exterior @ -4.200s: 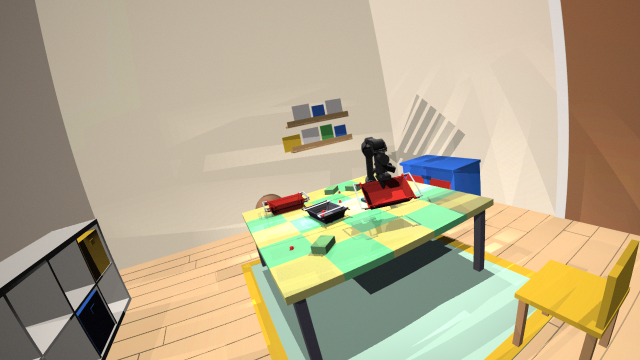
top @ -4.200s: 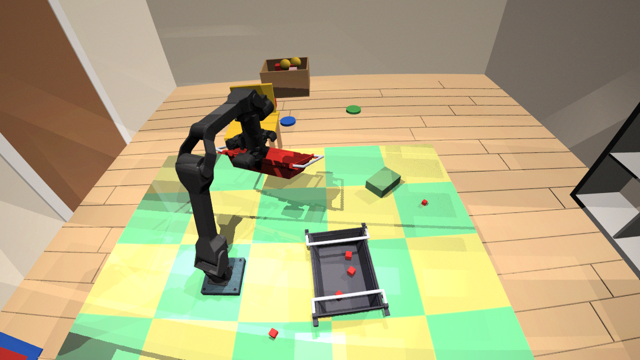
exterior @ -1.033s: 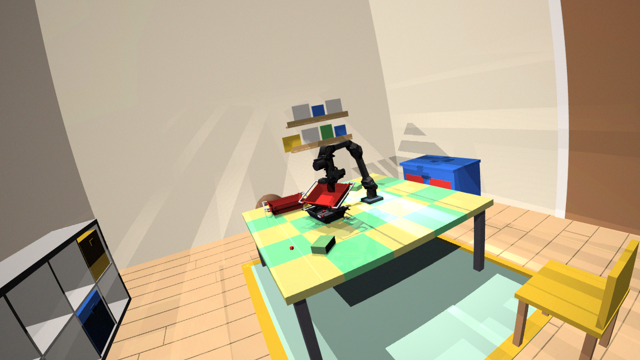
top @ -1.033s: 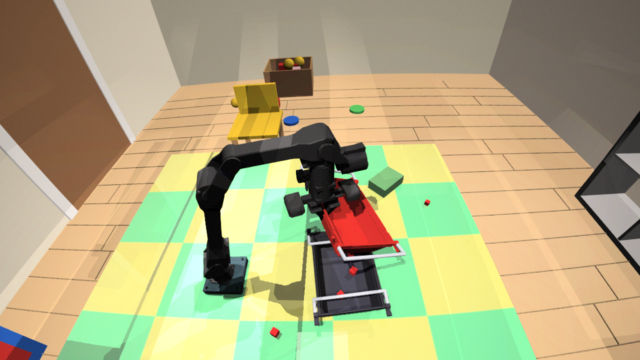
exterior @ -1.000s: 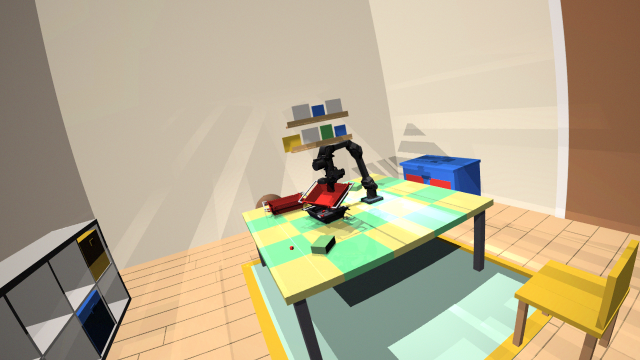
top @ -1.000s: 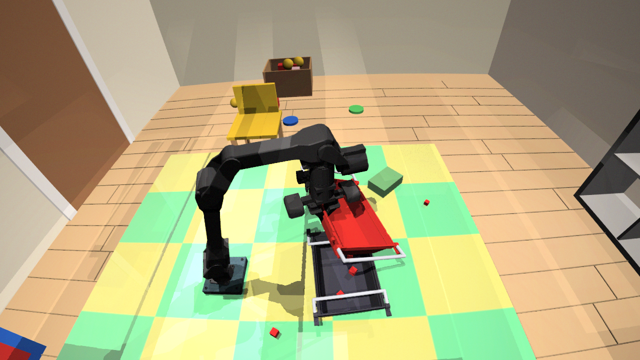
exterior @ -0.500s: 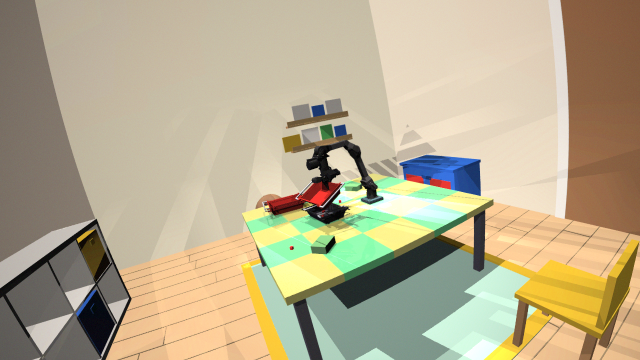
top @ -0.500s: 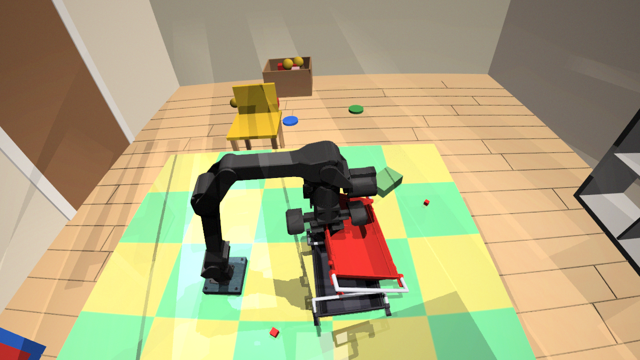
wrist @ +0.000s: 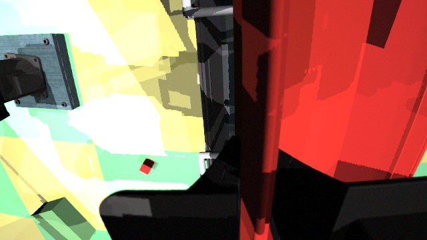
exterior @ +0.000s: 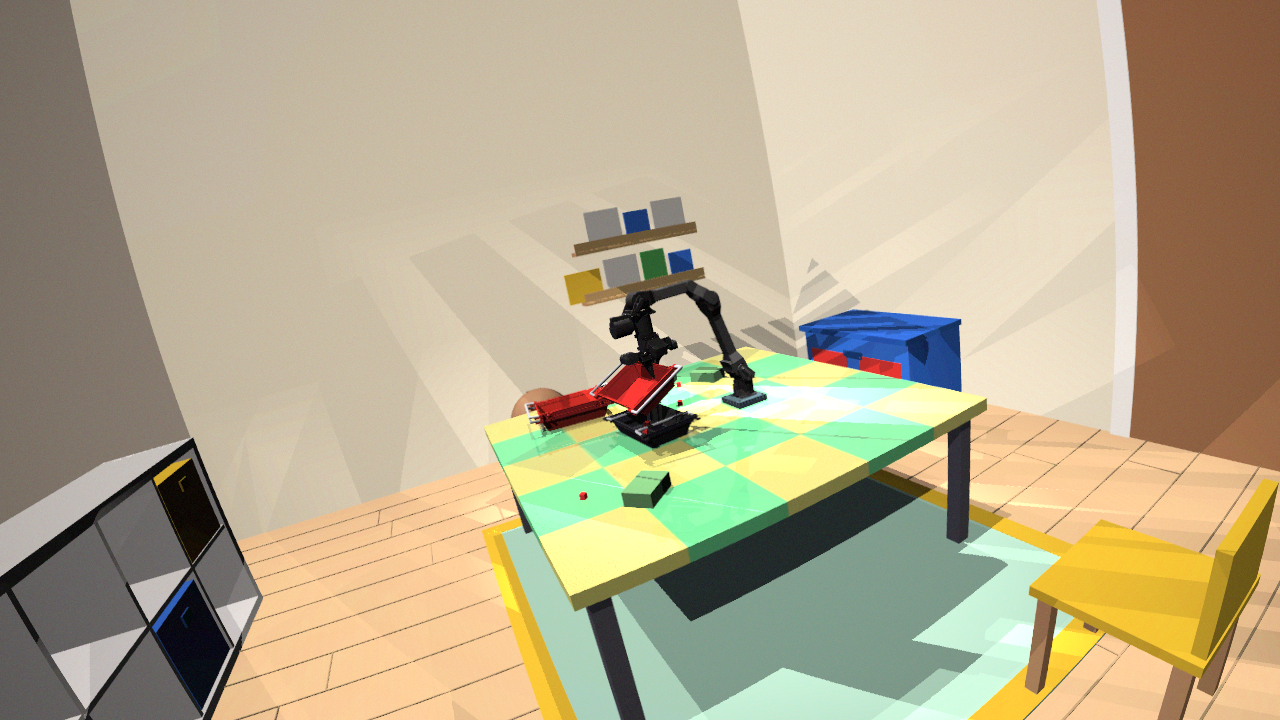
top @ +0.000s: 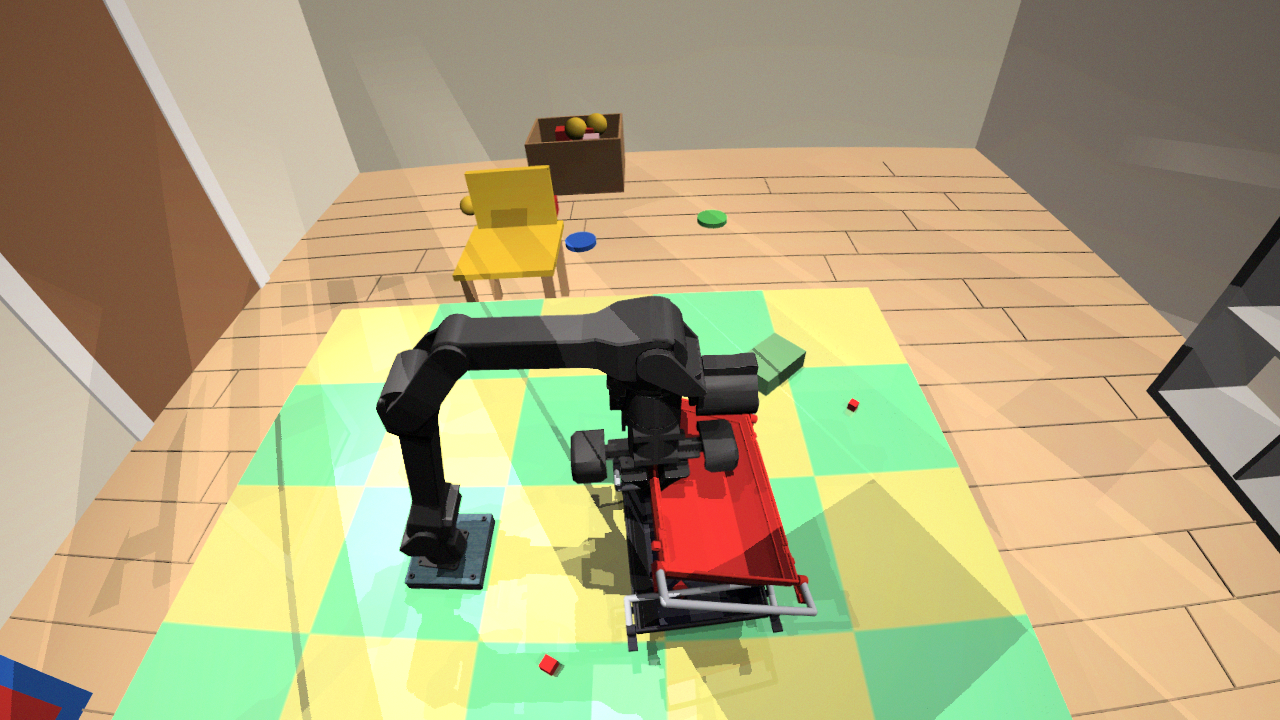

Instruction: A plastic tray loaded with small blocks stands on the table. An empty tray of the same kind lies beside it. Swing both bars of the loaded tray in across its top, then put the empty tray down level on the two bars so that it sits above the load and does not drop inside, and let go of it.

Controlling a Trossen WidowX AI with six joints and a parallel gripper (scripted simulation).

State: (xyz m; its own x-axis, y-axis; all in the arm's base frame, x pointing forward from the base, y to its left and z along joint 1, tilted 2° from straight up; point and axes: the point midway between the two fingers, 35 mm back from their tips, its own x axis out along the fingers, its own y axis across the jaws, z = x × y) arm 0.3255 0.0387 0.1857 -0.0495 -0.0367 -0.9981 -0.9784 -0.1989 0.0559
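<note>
The red tray lies 80 mm ahead of my gripper tip and 20 mm to the left of it.
</note>
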